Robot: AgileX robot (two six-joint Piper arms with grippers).
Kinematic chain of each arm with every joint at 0, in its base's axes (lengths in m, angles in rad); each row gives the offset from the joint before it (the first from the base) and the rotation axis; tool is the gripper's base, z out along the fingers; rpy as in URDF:
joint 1: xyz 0 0 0.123 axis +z
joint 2: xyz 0 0 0 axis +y
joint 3: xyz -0.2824 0 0.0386 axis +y
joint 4: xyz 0.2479 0 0.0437 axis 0.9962 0 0.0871
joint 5: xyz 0 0 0 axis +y
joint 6: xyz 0.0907 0 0.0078 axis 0.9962 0 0.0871
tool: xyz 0 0 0 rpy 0 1.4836 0
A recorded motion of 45 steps. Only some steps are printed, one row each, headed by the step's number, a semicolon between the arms.
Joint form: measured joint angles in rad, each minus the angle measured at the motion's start. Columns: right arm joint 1, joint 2, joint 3, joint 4, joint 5, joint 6; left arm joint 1, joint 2, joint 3, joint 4, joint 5, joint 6.
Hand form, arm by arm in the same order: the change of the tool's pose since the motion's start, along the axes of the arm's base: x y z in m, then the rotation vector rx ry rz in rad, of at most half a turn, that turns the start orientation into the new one. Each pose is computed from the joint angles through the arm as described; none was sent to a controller.
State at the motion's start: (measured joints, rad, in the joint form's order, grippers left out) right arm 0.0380 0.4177 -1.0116 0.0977 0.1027 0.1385; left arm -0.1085 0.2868 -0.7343 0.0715 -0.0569 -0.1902
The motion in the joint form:
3: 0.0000 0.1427 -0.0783 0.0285 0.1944 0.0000; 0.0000 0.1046 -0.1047 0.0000 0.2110 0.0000
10: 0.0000 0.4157 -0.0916 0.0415 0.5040 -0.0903; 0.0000 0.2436 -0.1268 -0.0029 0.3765 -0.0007
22: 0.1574 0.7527 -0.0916 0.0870 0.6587 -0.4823; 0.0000 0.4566 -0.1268 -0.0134 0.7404 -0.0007
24: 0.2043 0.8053 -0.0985 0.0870 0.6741 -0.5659; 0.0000 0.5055 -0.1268 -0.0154 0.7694 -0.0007
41: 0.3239 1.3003 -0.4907 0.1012 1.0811 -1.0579; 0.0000 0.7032 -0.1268 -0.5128 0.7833 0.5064
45: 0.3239 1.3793 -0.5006 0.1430 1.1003 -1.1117; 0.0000 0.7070 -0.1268 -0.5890 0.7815 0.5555
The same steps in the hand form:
3: 0.0446 0.0041 -0.0001 -0.0003 0.2578 0.0345; 0.0225 -0.0011 0.0096 0.0151 0.2100 0.0130
10: 0.1388 0.0116 -0.0534 -0.1168 0.8162 0.0577; 0.0664 -0.0049 -0.0074 0.0381 0.4911 0.0220
22: 0.2212 0.0570 -0.1329 -0.6098 1.1978 0.2925; 0.1194 -0.0093 -0.0641 0.0852 1.0656 0.0411
24: 0.2295 0.0710 -0.1448 -0.7331 1.2158 0.3546; 0.1301 -0.0104 -0.0735 0.0923 1.1432 0.0425
41: 0.3109 0.1396 -0.1976 -1.3911 1.3550 0.8133; 0.1703 -0.0442 -0.1030 0.2210 1.2692 -0.3099
45: 0.3212 0.1474 -0.2230 -1.4077 1.3879 0.9124; 0.1709 -0.0483 -0.1015 0.2033 1.2512 -0.3574

